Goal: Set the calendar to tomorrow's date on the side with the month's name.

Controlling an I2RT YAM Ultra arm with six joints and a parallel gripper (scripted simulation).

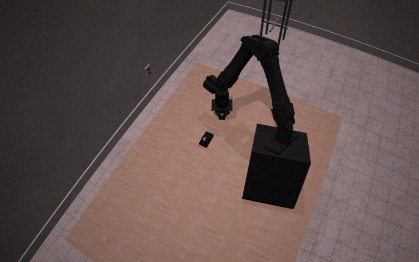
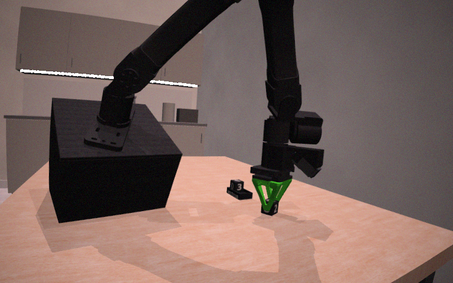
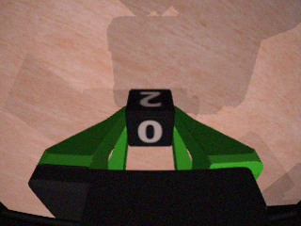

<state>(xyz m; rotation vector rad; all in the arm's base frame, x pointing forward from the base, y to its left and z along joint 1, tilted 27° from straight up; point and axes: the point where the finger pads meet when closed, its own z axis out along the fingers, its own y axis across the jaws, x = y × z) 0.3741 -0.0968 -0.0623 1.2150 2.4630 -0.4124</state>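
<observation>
The black cube lies right at my hand. From my hand the other things lie so: black tray (2 cm behind, 16 cm to the left, 1 cm below).
</observation>
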